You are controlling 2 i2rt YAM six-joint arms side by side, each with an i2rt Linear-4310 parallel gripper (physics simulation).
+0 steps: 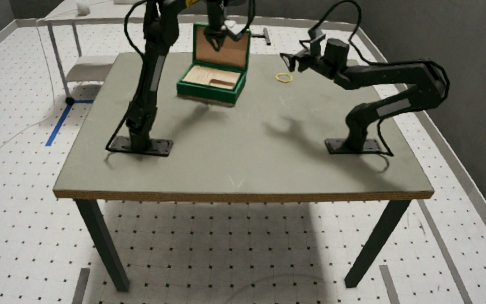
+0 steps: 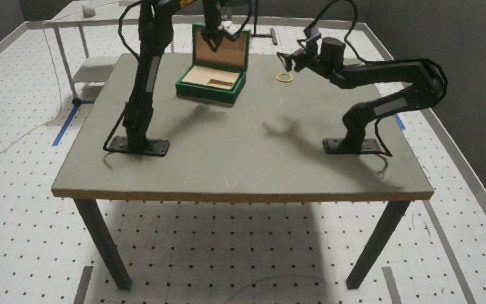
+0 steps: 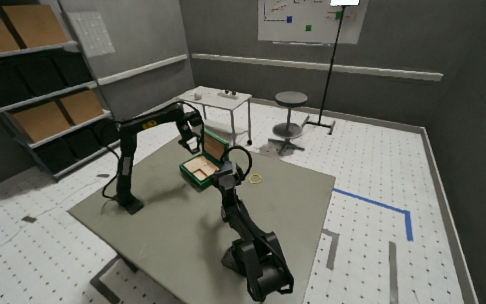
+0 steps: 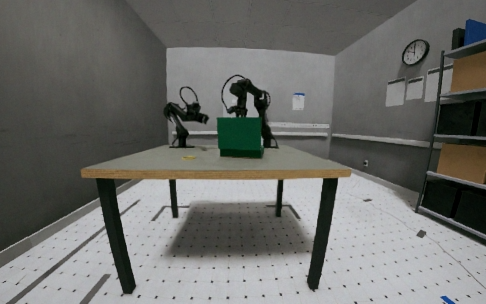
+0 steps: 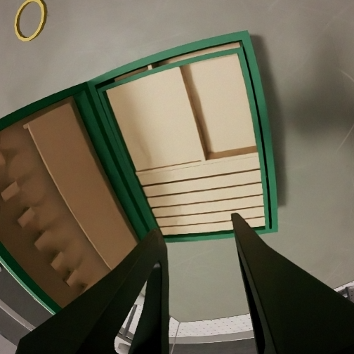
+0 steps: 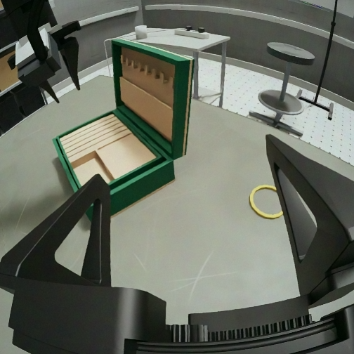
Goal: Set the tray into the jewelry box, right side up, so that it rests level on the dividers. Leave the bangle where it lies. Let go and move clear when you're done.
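Frame: origin at the left arm's base, x right, y ahead, z up, level; metres.
Seen in the pictures: left gripper, fingertip midpoint: (image 1: pixel 218 49) (image 2: pixel 216 49); right gripper, fingertip midpoint: (image 1: pixel 289 47) (image 2: pixel 287 47) (image 4: pixel 202 116); left arm's base, link origin: (image 1: pixel 141 146) (image 2: pixel 139 146) (image 3: pixel 128 201) (image 4: pixel 266 147); right arm's base, link origin: (image 1: pixel 353 147) (image 2: pixel 351 146) (image 4: pixel 182 147).
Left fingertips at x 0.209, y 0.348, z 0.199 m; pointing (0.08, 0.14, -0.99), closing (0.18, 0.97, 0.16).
Observation:
Offsets run from my left fingertips to a thing's top centre. "pt": to the spot under its first point. Level surfaces: height alone.
The tray (image 5: pixel 150 120) (image 6: pixel 127 152) sits right side up inside the green jewelry box @(pt dy -0.048, dx -0.034, dz -0.171 m) (image 1: pixel 207 94) (image 2: pixel 206 93) (image 5: pixel 270 190) (image 6: pixel 145 185), its slots and two compartments facing up. It looks about level, with a narrow gap along one side; the dividers beneath are mostly hidden. The box lid stands open. The yellow bangle @(dy +0.180, dx +0.270, dz -0.194 m) (image 1: pixel 284 81) (image 5: pixel 45 15) (image 6: pixel 251 201) lies flat on the table, apart from the box. My left gripper (image 5: pixel 196 230) (image 6: pixel 68 95) is above the box, touching neither tray nor box, its fingers partly open and empty. My right gripper (image 6: pixel 179 162) is wide open and empty, above the table near the bangle.
The upright lid (image 4: pixel 239 134) (image 6: pixel 147 102) stands at the box's back side, close to my left gripper. The table @(dz -0.200 m) (image 1: pixel 240 170) carries both arm bases. A white side table (image 3: pixel 215 101) and a stool (image 3: pixel 291 98) stand on the floor beyond it.

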